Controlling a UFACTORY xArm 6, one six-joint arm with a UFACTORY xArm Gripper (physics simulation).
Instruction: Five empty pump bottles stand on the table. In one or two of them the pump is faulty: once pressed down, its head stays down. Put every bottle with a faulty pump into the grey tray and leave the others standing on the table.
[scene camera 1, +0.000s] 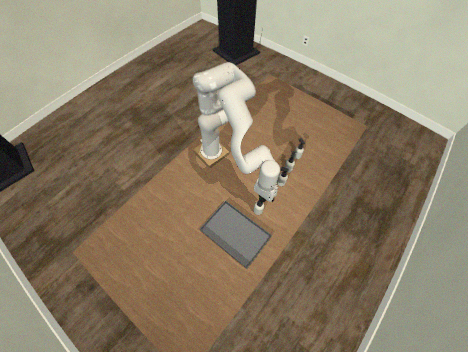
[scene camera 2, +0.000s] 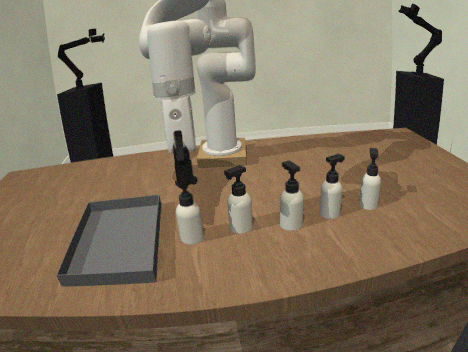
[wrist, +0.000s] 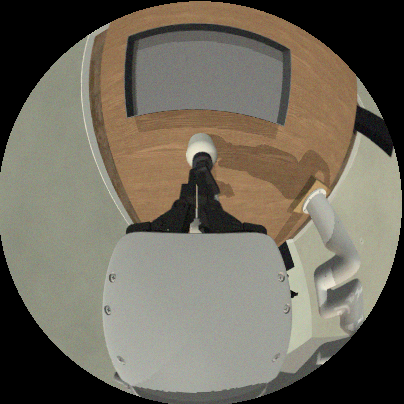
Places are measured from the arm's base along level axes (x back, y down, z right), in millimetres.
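Pixels of known places: gripper, fingertip midpoint: (scene camera 1: 262, 200) (scene camera 2: 185, 181) (wrist: 196, 183); arm's base, origin of the base link: (scene camera 1: 211, 150) (scene camera 2: 222, 147) (wrist: 313, 200).
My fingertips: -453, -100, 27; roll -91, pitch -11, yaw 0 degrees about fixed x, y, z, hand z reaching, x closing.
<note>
For each thing: its top centre in the pictures, then the offset to it from my fingertips, as dx, dy, dz. Level surfaces: height alone.
- leftmost bottle, middle of its top: (wrist: 203, 180) (scene camera 2: 183, 180) (scene camera 1: 260, 199) +7, +0, +5
- grey tray, middle of its top: (wrist: 212, 58) (scene camera 2: 113, 230) (scene camera 1: 235, 232) -14, +106, +179
- second bottle, middle of its top: (scene camera 2: 237, 168) +44, -4, -97
- third bottle, middle of its top: (scene camera 2: 292, 165) (scene camera 1: 285, 169) +48, -4, -208
- fourth bottle, middle of its top: (scene camera 2: 333, 157) (scene camera 1: 293, 155) +85, -4, -304
- fifth bottle, middle of its top: (scene camera 2: 374, 151) (scene camera 1: 302, 141) +113, -4, -413
- wooden table, its level: dy +136
Five white bottles with black pump heads stand upright in a row. The leftmost bottle (scene camera 1: 258, 209) (scene camera 2: 190, 226) (wrist: 201, 145) is beside the grey tray (scene camera 1: 210, 235) (scene camera 2: 109, 280) (wrist: 286, 90). My gripper (scene camera 1: 261, 199) (scene camera 2: 186, 183) (wrist: 196, 183) is shut and empty, its fingertips at this bottle's pump head, which they largely hide. Contact is hard to tell; a short stem shows above the collar. The second bottle (scene camera 2: 240, 214), third bottle (scene camera 1: 283, 179) (scene camera 2: 291, 211), fourth bottle (scene camera 1: 290, 164) (scene camera 2: 331, 199) and fifth bottle (scene camera 1: 299, 152) (scene camera 2: 370, 191) have raised heads in the second scene view.
The tray holds no bottle. The wooden table (scene camera 1: 150, 250) (scene camera 2: 280, 275) (wrist: 250, 210) carries the arm's base (scene camera 1: 212, 154) (scene camera 2: 222, 156) (wrist: 309, 197) behind the row. Two black pedestals (scene camera 2: 86, 122) (scene camera 2: 419, 105) stand beyond the table in the second scene view.
</note>
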